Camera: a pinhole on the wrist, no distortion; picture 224 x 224 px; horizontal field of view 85.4 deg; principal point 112.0 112.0 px. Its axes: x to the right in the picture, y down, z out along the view. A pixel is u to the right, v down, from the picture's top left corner.
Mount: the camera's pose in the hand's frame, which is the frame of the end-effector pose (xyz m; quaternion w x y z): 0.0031 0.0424 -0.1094 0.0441 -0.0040 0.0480 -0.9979
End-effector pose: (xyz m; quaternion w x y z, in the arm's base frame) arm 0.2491 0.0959 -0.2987 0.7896 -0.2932 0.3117 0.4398
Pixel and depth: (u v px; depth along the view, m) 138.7 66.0 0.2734
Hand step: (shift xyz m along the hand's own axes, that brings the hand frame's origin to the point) -0.0625 0.1137 0.1729
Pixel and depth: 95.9 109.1 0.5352
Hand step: 0.0792 0.0103 0.4243
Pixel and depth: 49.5 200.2 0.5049
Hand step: 0.3004 -0.3466 0.3569
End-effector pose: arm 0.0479 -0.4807 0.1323 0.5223 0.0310 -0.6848 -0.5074
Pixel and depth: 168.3 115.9 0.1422
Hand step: -0.0605 0.0185 0.0319
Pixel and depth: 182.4 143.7 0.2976
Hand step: -0.1584 -0.0783 0.1800
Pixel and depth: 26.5 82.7 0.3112
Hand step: 0.2187 0.1066 0.2068
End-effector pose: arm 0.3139 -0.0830 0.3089 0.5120 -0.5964 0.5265 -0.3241
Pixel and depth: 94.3 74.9 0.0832
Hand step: 0.0140 0.0607 -0.0242
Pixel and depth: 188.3 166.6 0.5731
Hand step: -0.3262 -0.2998 0.4376
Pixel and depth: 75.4 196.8 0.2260
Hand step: 0.0876 -0.1297 0.1001
